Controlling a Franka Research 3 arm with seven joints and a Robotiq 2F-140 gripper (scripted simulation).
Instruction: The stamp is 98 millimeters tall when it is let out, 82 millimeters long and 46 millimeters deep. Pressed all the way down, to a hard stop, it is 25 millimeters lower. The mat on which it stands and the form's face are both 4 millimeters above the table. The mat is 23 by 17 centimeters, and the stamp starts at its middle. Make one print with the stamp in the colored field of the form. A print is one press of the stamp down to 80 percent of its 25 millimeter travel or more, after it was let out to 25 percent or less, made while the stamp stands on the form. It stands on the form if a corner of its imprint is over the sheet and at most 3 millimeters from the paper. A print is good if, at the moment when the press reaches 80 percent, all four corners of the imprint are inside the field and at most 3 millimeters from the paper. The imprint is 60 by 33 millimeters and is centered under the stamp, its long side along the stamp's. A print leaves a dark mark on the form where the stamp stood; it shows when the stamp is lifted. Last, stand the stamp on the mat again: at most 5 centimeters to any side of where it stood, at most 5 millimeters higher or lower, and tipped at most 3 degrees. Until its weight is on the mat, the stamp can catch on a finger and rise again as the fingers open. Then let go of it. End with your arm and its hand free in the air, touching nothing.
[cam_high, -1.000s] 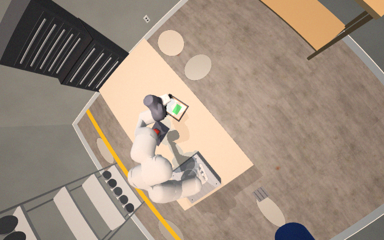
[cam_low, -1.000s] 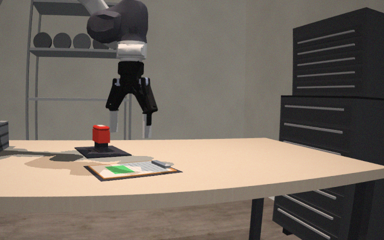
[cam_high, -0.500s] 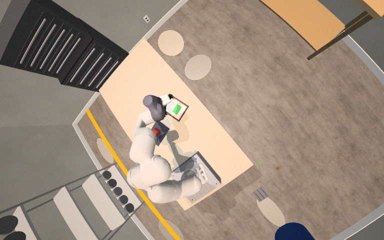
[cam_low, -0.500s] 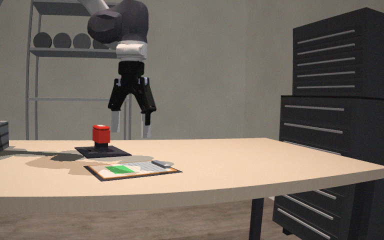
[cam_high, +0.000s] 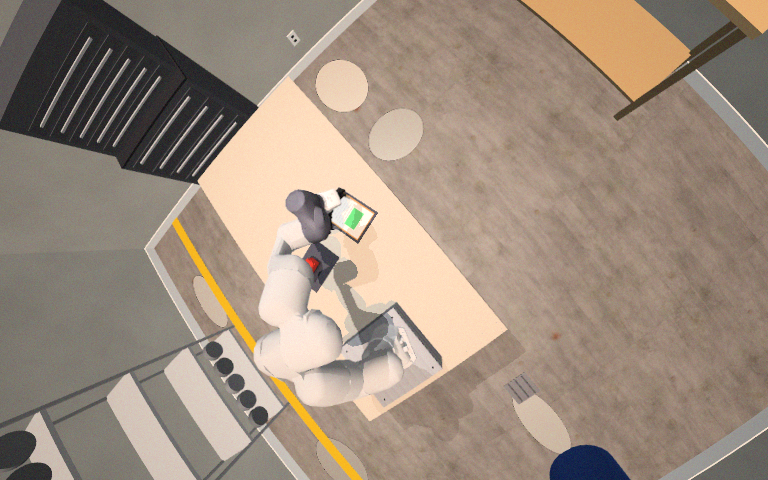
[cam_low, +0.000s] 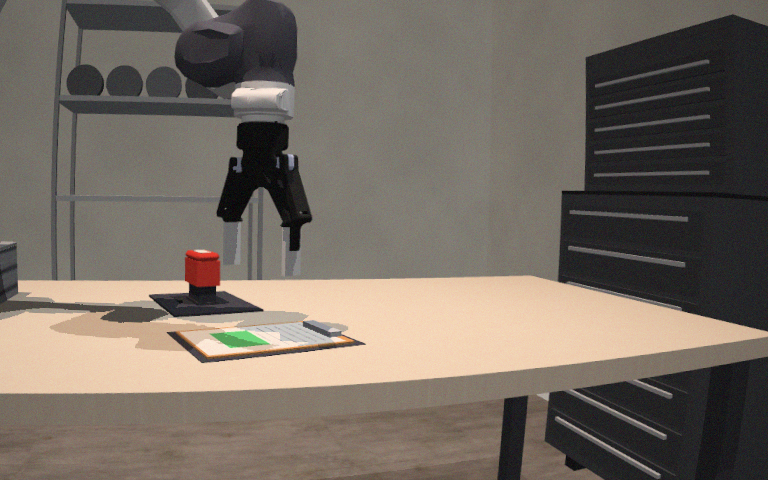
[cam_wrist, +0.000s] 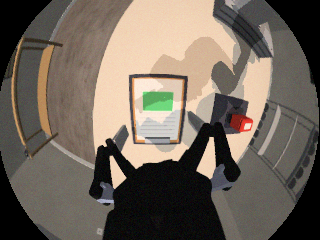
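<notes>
My hand is 300 mm to the right of the red stamp, 110 mm past it and 60 mm above it. Round my hand: mat: 300 mm to the left, 110 mm below, 110 mm behind.
</notes>
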